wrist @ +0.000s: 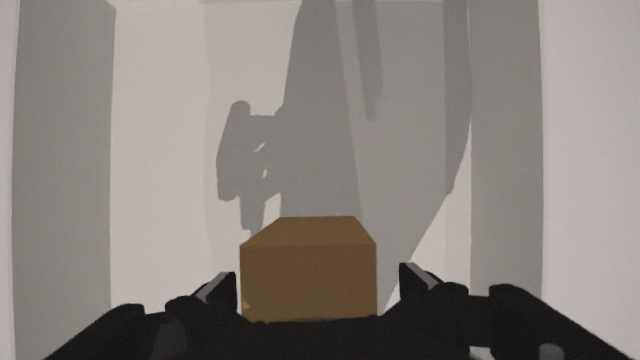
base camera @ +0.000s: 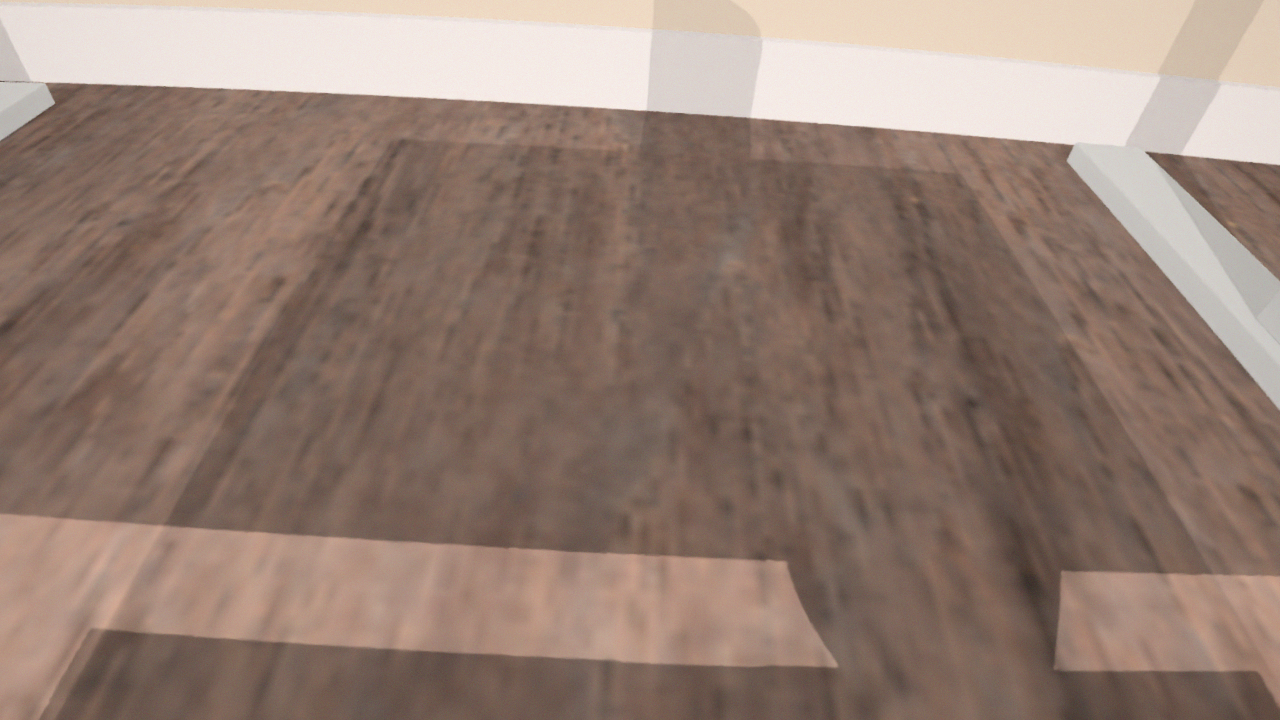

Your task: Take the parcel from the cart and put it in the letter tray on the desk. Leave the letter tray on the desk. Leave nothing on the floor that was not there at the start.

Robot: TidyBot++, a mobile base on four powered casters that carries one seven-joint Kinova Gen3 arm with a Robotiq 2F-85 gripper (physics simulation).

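Frame: origin at the arm's base, x back, y up, z left, level; millimetres.
Seen in the pictures: gripper, between the fingertips: [wrist: 318, 286].
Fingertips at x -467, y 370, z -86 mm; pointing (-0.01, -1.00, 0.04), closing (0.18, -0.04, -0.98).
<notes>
A point is followed by its place in that frame.
The parcel [wrist: 308, 282] {x -484, y 416, z -88 mm}, a brown box, shows at the lower middle of the wrist view, inside the pale letter tray [wrist: 506, 150] {x -513, y 366, z -201 mm}, whose shaded side walls rise at left and right. My gripper [wrist: 318, 286] {x -467, y 370, z -86 mm} is open in the wrist view, one finger on each side of the parcel, with a gap between each fingertip and the box. The parcel's lower part is hidden behind the gripper's body. The cart does not show in either view.
In the base camera view, pale grey floor-level legs [base camera: 1172, 250] {x -627, y -374, z -497 mm} stand at the right and at the far left edge. A white skirting board [base camera: 358, 58] {x -897, y -353, z 319 mm} and a cream wall [base camera: 895, 26] {x -902, y -284, z -279 mm} run across the back. Shadows fall on the brown wood floor [base camera: 537, 358] {x -464, y -396, z 62 mm}.
</notes>
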